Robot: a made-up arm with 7 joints. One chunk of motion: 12 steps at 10 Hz.
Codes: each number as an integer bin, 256 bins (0 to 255) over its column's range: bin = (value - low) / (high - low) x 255, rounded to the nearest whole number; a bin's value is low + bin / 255 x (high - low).
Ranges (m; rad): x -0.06..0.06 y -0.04..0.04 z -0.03..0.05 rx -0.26..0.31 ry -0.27..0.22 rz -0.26..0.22
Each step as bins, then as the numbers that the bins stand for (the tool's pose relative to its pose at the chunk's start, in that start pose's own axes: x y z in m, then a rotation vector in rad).
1 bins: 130 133 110 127 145 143
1 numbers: 0.0012 0.0017 0.0045 0.0239 0.0086 0.0092
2 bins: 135 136 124 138 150 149
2 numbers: 0.0035 0.0027 0.0089 0.0485 0.0182 0.0205
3 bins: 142 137 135 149 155 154
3 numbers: 0.0068 0.0030 0.0124 0.0731 0.0278 0.0299
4 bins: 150 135 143 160 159 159
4 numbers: 0.0106 0.0024 0.0149 0.0976 0.0355 0.0393
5 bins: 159 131 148 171 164 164
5 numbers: 0.0148 0.0011 0.0164 0.1222 0.0451 0.0487
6 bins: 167 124 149 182 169 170
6 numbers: 0.0186 -0.0011 0.0167 0.1468 0.0547 0.0600
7 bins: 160 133 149 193 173 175
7 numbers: 0.0153 0.0017 0.0167 0.1714 0.0624 0.0694
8 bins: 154 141 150 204 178 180
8 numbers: 0.0125 0.0042 0.0171 0.1960 0.0720 0.0788
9 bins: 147 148 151 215 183 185
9 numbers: 0.0092 0.0064 0.0174 0.2206 0.0816 0.0882
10 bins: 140 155 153 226 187 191
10 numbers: 0.0059 0.0086 0.0180 0.2452 0.0893 0.0995
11 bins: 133 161 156 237 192 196
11 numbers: 0.0026 0.0105 0.0189 0.2698 0.0989 0.1089
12 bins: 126 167 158 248 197 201
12 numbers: -0.0007 0.0124 0.0196 0.2944 0.1085 0.1184
